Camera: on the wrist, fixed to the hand. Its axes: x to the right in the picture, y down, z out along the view.
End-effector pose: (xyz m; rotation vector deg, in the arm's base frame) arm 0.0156 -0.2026 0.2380 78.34 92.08 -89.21
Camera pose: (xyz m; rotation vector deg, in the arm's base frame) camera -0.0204 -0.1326 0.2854 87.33 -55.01 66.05
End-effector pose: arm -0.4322 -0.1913 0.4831 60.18 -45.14 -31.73
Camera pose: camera -0.3871 -0.1757 0.4046 -64.23 -36.93 119.50
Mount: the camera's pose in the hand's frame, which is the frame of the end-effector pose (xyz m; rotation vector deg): -0.0077 -0.0637 -0.0658 23.48 -36.46 -166.88
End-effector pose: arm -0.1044 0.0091 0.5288 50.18 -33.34 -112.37
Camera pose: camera -0.0853 0.0437 0.4458 -17.39 -15.15 63.41
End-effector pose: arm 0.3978 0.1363 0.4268 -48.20 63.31 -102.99
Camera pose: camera 0.3252 0.1826 0.4590 74.30 65.98 60.75
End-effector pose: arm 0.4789 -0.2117 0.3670 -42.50 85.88 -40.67
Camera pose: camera 0.4160 -0.2436 0.4259 108.39 75.51 109.05
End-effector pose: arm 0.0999 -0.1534 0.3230 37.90 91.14 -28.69
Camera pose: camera 0.0089 -0.1579 0.3353 105.88 -28.19 133.69
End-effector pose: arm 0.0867 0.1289 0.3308 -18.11 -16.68 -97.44
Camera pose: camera 0.0220 0.1213 0.2660 -5.61 48.57 79.60
